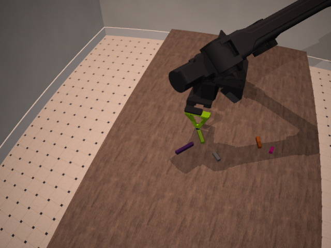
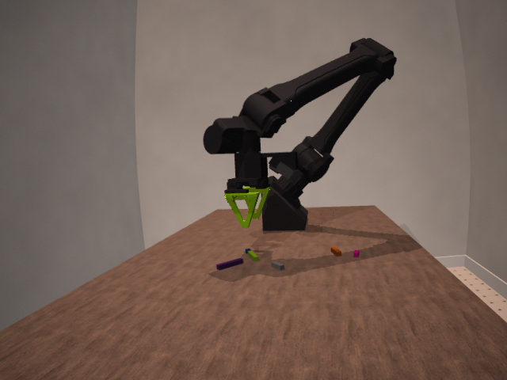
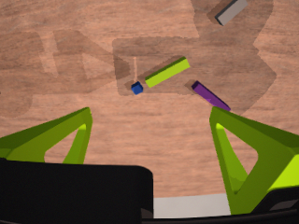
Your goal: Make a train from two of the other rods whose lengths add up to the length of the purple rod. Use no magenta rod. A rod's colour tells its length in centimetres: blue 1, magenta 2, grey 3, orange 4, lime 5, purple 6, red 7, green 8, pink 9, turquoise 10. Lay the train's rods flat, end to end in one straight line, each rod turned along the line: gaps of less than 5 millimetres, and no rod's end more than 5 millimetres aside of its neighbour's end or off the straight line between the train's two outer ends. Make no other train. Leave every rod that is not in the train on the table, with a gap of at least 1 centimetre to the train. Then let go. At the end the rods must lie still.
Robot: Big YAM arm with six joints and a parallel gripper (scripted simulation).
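The lime rod lies 20 mm ahead of my hand and 80 mm below it. Round my hand: grey rod (90 mm ahead, 60 mm to the left, 80 mm below); then blue rod (20 mm behind, 10 mm to the right, 80 mm below); then purple rod (70 mm ahead, 40 mm to the right, 80 mm below).
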